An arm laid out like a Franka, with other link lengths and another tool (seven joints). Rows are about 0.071 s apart.
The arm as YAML. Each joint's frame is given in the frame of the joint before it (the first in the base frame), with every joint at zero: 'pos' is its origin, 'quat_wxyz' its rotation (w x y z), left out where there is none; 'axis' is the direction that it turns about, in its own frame. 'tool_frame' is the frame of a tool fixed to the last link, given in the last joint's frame.
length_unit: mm
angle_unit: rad
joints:
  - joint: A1
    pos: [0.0, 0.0, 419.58]
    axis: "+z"
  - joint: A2
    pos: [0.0, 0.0, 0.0]
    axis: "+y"
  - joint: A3
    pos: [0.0, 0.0, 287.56]
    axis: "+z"
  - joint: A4
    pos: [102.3, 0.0, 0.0]
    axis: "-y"
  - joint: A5
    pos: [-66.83, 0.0, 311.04]
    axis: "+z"
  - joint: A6
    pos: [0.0, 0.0, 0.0]
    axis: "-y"
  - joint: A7
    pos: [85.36, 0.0, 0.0]
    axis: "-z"
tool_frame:
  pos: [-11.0, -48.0, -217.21]
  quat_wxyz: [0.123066, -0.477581, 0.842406, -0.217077]
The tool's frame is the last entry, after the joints.
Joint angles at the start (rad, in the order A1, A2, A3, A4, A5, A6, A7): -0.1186, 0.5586, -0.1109, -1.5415, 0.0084, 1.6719, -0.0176
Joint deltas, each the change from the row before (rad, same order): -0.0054, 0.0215, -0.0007, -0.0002, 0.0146, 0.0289, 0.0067; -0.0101, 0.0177, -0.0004, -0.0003, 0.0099, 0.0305, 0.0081; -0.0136, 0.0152, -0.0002, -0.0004, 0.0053, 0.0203, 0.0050; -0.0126, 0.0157, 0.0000, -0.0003, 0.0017, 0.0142, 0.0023; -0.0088, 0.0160, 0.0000, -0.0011, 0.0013, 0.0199, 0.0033; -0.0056, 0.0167, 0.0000, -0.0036, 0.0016, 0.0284, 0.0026; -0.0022, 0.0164, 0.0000, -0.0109, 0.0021, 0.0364, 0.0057; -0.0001, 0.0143, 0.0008, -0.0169, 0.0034, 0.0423, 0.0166
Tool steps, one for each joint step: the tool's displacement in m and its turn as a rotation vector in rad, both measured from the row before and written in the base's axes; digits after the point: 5 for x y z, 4 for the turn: 0.00243, -0.00101, -0.01227, 0.0053, -0.0094, -0.0182; 0.00218, -0.00437, -0.01011, -0.0001, -0.0134, -0.0219; -0.00049, -0.00655, -0.00850, -0.0006, -0.0051, -0.0206; -0.00189, -0.00634, -0.00853, -0.0008, 0.0019, -0.0152; -0.00053, -0.00477, -0.00898, -0.0028, -0.0023, -0.0120; 0.00077, -0.00346, -0.01019, -0.0040, -0.0075, -0.0082; 0.00029, -0.00155, -0.01206, -0.0052, -0.0083, -0.0082; -0.00033, 0.00046, -0.01248, -0.0083, -0.0098, -0.0168
